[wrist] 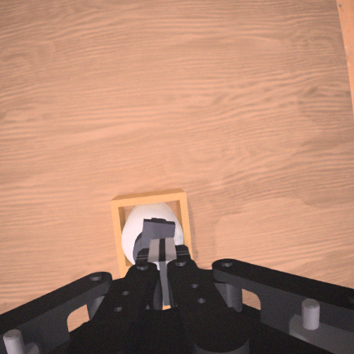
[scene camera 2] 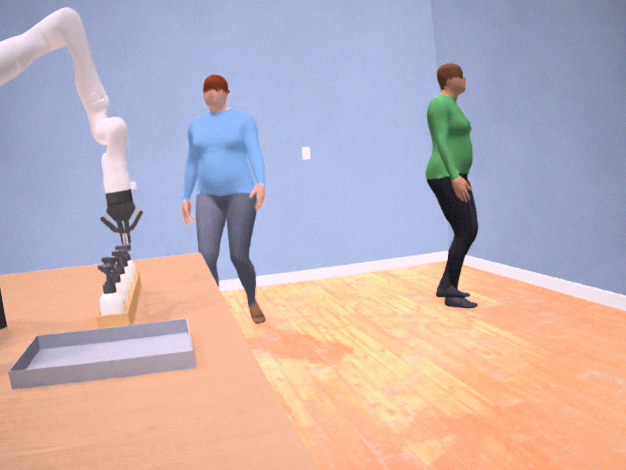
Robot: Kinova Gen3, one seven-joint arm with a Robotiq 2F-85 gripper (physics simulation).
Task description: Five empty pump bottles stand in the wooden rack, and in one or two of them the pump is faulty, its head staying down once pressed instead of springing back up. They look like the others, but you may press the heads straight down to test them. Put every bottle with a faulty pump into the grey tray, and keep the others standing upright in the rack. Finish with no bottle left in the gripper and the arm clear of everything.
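Note:
The wooden rack (scene camera 2: 113,320) (wrist: 149,196) runs away from the camera on the table. White bottles with dark pump heads stand upright in it; the nearest bottle (scene camera 2: 111,304) is at the tray end, and the others partly hide one another. My gripper (scene camera 2: 125,242) (wrist: 163,253) is shut and empty, pointing down at the far end of the rack. Its fingertips are at the top of the farthest bottle's pump head (scene camera 2: 122,247) (wrist: 159,229) and overlap it in the wrist view. Whether they touch it, or how far the head is down, I cannot tell. The grey tray (scene camera 2: 101,371) holds no bottle.
The tray stands just in front of the rack's near end on the wooden table (scene camera 2: 151,419). A dark object (scene camera 2: 1,309) shows at the left edge. A person in blue (scene camera 2: 222,151) stands behind the table, and a person in green (scene camera 2: 450,136) stands farther right.

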